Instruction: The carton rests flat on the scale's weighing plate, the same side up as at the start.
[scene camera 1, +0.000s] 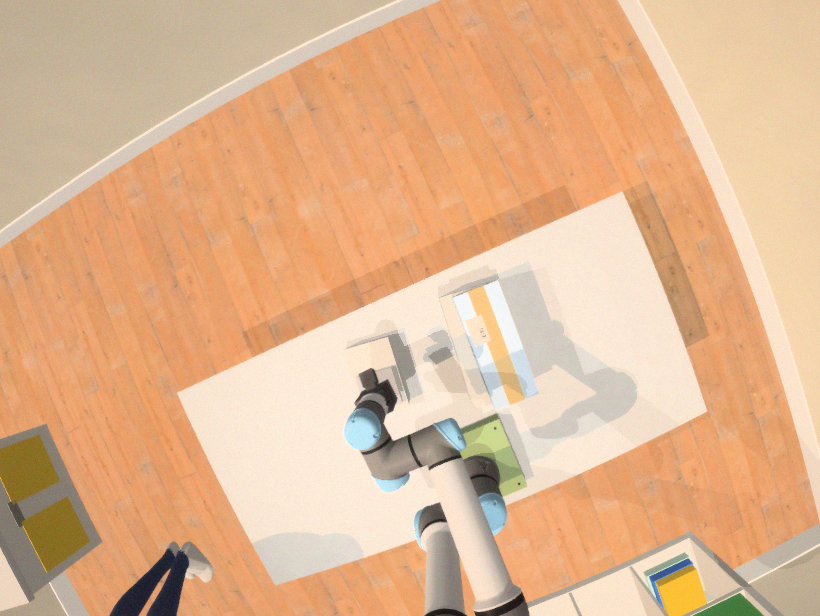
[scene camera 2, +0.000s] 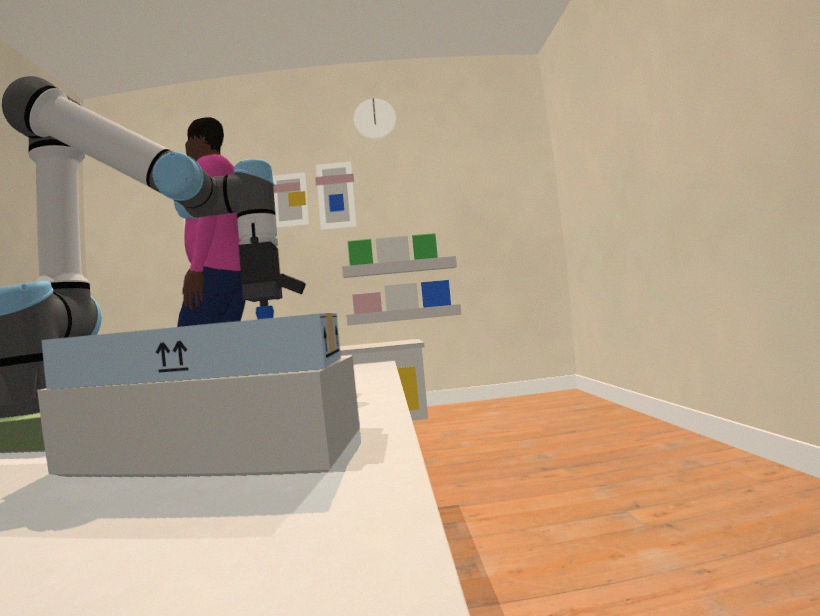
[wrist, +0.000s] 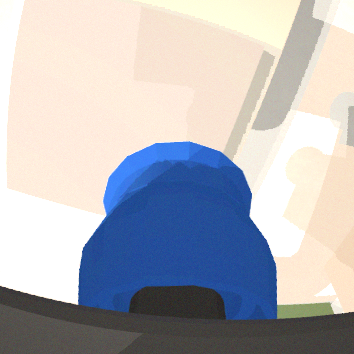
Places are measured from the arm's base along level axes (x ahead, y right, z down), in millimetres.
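Where they show: hand, its tool point: (wrist: 177, 210); arm's base, origin of its link: (scene camera 1: 476, 476) (scene camera 2: 34, 410).
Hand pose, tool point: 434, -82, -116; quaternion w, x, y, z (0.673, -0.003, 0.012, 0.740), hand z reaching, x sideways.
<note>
Each offset is from my tool point to the top centre of the thing, as dx, dy, dz. Level surfaces: height alone.
My gripper, a blue suction cup (scene camera 2: 264, 312) (wrist: 177, 175), is open, with nothing seen stuck to it. Its dark tool head (scene camera 1: 379, 393) is over a plain beige box @(+28, -22, +85) (scene camera 1: 368, 354) (wrist: 65, 100), which lies flat with the cup above its top. A thin pale strip runs along the box's right side in the wrist view; whether this is the scale's plate I cannot tell. A blue-white box @(-63, +350, -4) (scene camera 1: 467, 308) (scene camera 2: 232, 348) with orange tape and up arrows lies flat on a larger pale block @(-59, +336, +56) (scene camera 2: 185, 427). Which is the task's carton is not clear.
The block stands right of the beige box on a white table @(dz +160) (scene camera 1: 238, 424) (scene camera 2: 265, 570). The arm's green base plate (scene camera 1: 507, 457) is nearer the table's lower edge in scene camera 1. A person (scene camera 1: 159, 576) (scene camera 2: 215, 245) stands beyond the table's left side.
</note>
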